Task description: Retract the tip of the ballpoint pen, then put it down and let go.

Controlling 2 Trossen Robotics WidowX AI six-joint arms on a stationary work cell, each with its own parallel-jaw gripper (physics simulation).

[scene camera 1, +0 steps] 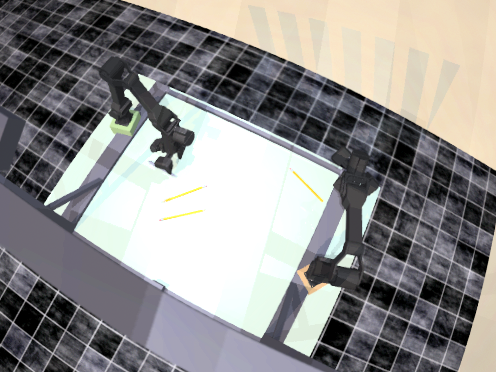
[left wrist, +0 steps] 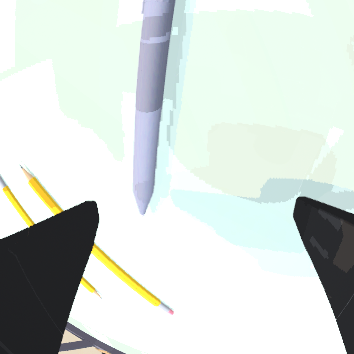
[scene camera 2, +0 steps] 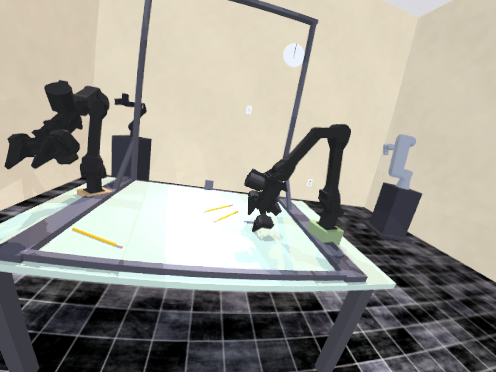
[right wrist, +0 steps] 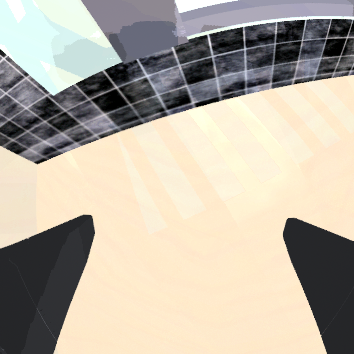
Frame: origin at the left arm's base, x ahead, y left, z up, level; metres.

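Seen in the pictures: left gripper, fingertip midpoint: [scene camera 1: 175,166] [left wrist: 199,210] [scene camera 2: 250,223]; right gripper, fingertip midpoint: [scene camera 2: 19,167] [right wrist: 192,228]; left arm's base at its link origin: [scene camera 1: 124,118] [scene camera 2: 326,225]; right arm's base at its link origin: [scene camera 1: 314,276] [scene camera 2: 94,190].
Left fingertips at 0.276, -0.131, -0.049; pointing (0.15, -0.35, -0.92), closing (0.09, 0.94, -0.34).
Pixels of each thing's top centre, then the offset from my left fingertips to it, as dx, dy, dz. Level surfaces: height alone.
- grey-lilac ballpoint pen at its top centre: [left wrist: 138,87] -0.050, -0.021, -0.003
- table at its surface level: dz -0.016
- third pencil at its top centre: [scene camera 2: 96,236] [scene camera 1: 306,184] +0.524, +0.075, -0.009
The grey-lilac ballpoint pen [left wrist: 149,90] lies on the table, its tapered end toward my left gripper; its far end is cut off by the view's top edge. No separate metal point shows at the tapered end. In scene camera 2 a thin grey bit of the pen [scene camera 2: 248,221] shows; the gripper hides most of it. My left gripper [left wrist: 199,210] [scene camera 1: 162,155] [scene camera 2: 258,214] is open and empty, low over the table, with the pen's tapered end a little beyond the gap between its fingers. My right gripper [right wrist: 192,228] [scene camera 1: 350,155] [scene camera 2: 22,162] is open and empty, raised far from the pen.
Two yellow pencils [scene camera 1: 185,194] [scene camera 1: 182,215] lie near each other on the table [scene camera 1: 225,260]. A third pencil [scene camera 1: 306,185] [scene camera 2: 97,237] lies apart, nearer the right arm. Dark frame bars [scene camera 2: 200,270] run along the table's edges.
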